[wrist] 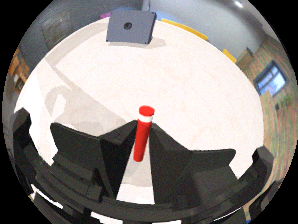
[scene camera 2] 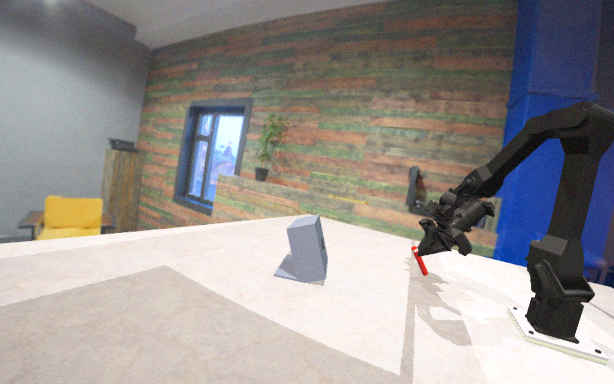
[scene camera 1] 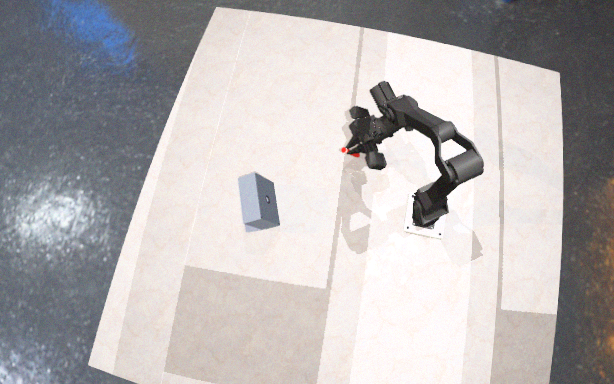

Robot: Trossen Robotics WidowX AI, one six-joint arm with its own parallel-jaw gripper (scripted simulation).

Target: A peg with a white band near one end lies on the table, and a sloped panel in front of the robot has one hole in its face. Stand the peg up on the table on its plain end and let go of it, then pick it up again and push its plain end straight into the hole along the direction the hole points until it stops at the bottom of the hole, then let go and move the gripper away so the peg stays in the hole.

Scene:
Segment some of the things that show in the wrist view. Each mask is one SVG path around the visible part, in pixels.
My gripper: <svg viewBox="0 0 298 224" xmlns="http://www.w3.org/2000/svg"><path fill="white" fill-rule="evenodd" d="M277 181L249 206L249 224L277 193ZM9 120L9 145L17 167L44 196L63 205L61 209L36 192L33 204L52 224L102 224L92 217L92 212L121 220L122 224L164 224L177 220L181 224L246 224L241 206L262 192L273 172L274 156L265 145L255 148L251 155L253 163L237 179L229 165L237 153L235 149L190 151L152 123L149 152L154 204L120 201L117 193L133 151L138 120L101 136L51 123L49 129L59 151L52 157L52 165L39 155L29 133L31 112L21 107Z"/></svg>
A red peg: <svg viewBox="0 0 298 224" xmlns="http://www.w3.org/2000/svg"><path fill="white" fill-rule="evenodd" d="M149 105L142 105L140 112L138 112L137 135L133 148L133 160L136 163L141 163L142 159L144 159L154 112L156 112L156 109L149 107Z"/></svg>

